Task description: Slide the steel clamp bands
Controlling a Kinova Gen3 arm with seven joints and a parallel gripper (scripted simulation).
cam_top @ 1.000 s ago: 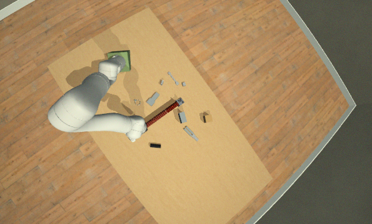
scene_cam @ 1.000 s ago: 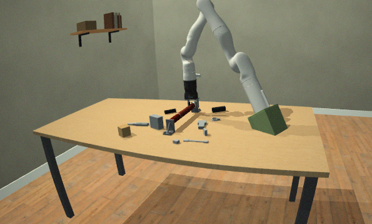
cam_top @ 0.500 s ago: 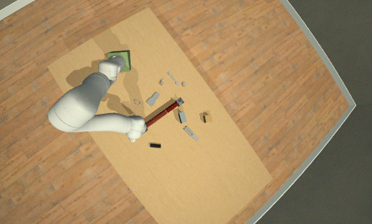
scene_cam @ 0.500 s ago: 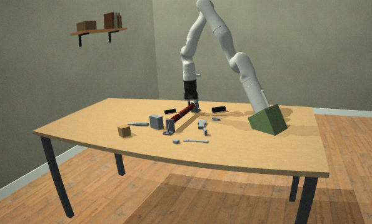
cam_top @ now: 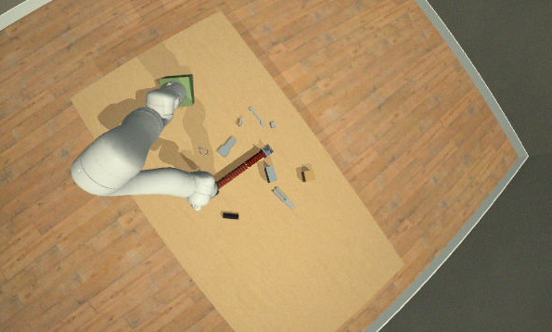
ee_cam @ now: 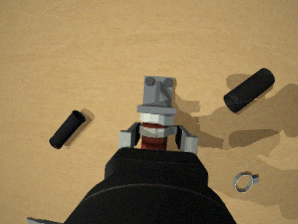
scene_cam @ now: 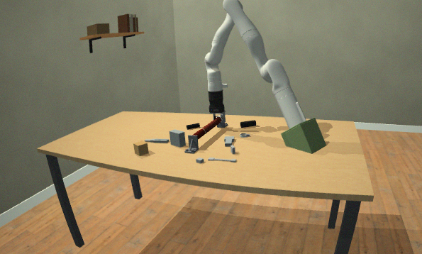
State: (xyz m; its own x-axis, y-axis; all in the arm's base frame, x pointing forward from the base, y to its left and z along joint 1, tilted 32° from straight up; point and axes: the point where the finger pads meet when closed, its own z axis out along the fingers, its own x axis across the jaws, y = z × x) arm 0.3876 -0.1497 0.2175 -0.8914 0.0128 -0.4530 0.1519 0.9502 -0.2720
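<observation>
My hand is 26 cm to the right of the grey block, 15 cm short of it and 2 cm above it. From my hand the other things lie so: wrench: 42 cm to the left, 10 cm behind, 5 cm below; wooden cube: 38 cm to the left, 29 cm ahead, 3 cm below.
</observation>
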